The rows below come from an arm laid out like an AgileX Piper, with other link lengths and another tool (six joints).
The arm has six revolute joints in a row. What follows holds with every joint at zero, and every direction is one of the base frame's. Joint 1 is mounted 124.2 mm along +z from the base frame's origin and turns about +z. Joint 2 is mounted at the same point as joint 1 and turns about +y. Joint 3 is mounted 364.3 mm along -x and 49.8 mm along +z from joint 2 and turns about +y. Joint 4 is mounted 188.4 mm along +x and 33.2 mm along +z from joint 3 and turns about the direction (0.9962, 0, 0.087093). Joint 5 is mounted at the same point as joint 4 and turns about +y. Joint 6 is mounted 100.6 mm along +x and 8.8 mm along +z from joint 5 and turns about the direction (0.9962, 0, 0.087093). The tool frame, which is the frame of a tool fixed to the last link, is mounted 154.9 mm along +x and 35 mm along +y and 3.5 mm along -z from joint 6; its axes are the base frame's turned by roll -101.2, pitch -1.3 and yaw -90.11 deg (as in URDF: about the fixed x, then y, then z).
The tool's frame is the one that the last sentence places.
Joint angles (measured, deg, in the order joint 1, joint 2, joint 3, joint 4, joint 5, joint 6), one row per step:
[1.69 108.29 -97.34 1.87 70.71 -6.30]
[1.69 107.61 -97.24 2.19 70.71 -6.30]
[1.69 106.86 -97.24 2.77 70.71 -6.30]
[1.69 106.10 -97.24 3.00 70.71 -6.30]
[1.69 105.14 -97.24 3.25 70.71 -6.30]
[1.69 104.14 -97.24 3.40 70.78 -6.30]
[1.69 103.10 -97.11 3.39 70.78 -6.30]
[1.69 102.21 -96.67 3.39 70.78 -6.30]
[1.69 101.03 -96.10 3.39 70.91 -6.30]
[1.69 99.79 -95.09 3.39 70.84 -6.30]
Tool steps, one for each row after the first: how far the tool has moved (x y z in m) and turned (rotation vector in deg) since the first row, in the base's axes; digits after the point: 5 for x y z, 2 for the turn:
[-0.00138 0.00133 0.00447 0.34 -0.57 -0.03]
[-0.00250 0.00379 0.01001 0.94 -1.30 -0.08]
[-0.00368 0.00474 0.01535 1.19 -2.06 -0.10]
[-0.00528 0.00577 0.02204 1.47 -3.01 -0.11]
[-0.00735 0.00635 0.02883 1.64 -3.93 -0.10]
[-0.00983 0.00624 0.03521 1.66 -4.84 -0.09]
[-0.01336 0.00613 0.03918 1.68 -5.29 -0.08]
[-0.01862 0.00599 0.04426 1.69 -5.77 -0.07]
[-0.02496 0.00579 0.04785 1.70 -6.07 -0.07]

